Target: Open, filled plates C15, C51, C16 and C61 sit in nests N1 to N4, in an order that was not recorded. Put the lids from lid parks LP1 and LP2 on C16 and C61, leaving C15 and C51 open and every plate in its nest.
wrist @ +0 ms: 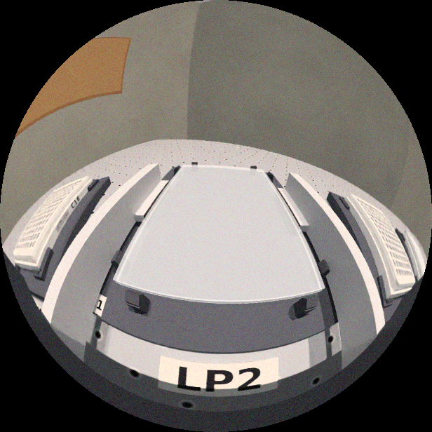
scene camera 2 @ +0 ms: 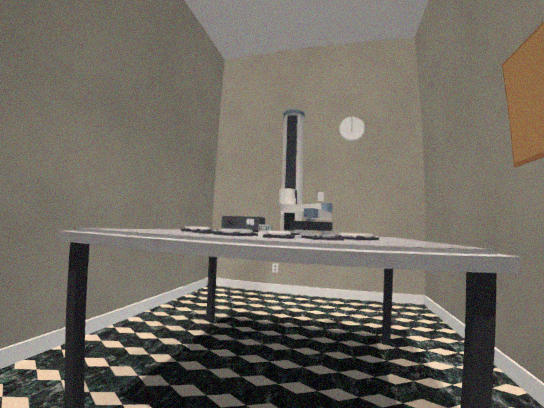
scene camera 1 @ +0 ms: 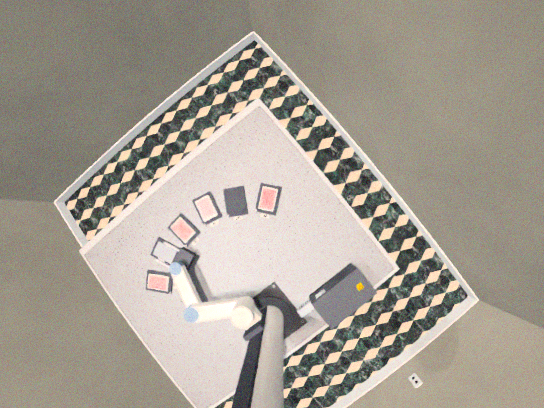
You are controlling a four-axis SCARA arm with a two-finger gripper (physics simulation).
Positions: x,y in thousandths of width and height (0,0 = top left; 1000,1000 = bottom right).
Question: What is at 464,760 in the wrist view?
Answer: A lid park LP2.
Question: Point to a clear lid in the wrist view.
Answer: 517,547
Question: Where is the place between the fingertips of my gripper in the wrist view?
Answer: At 520,409
